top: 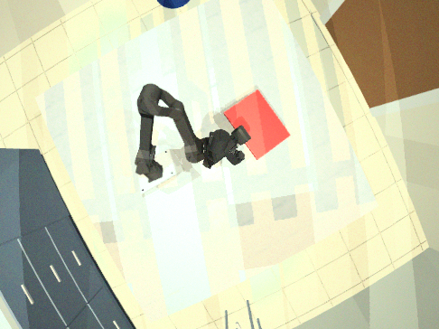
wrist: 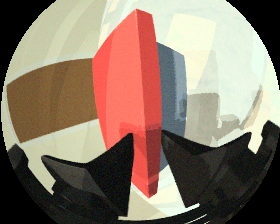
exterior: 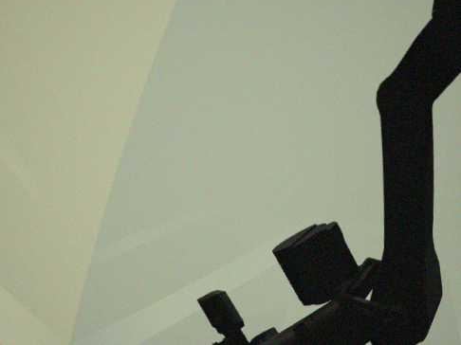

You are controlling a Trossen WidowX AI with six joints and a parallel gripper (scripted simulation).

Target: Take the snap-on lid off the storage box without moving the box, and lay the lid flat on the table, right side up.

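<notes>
Right now the red lid is 8 cm ahead of my gripper tip and 2 cm to the left of it. From my gripper tip the other things lie so: grey-blue box (7 cm ahead, 2 cm to the left, 6 cm below).
</notes>
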